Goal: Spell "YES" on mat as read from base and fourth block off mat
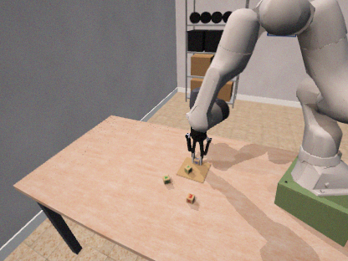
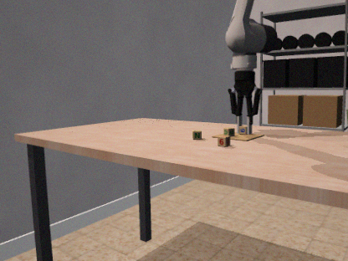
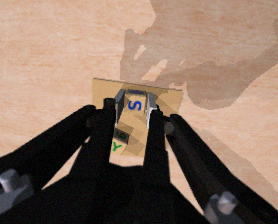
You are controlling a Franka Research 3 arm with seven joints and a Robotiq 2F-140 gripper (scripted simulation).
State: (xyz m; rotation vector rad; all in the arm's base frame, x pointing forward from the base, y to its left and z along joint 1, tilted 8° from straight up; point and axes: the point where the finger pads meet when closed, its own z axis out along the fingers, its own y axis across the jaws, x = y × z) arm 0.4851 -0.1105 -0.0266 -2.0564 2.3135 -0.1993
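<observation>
My hand is 2 cm above the S block. From my hand the other things lie so: green N block: 16 cm to the left, 12 cm ahead, 2 cm below; Y block: 7 cm to the left, 3 cm ahead, 2 cm below; tan mat: 5 cm to the left, 4 cm below, 1 cm ahead.
</observation>
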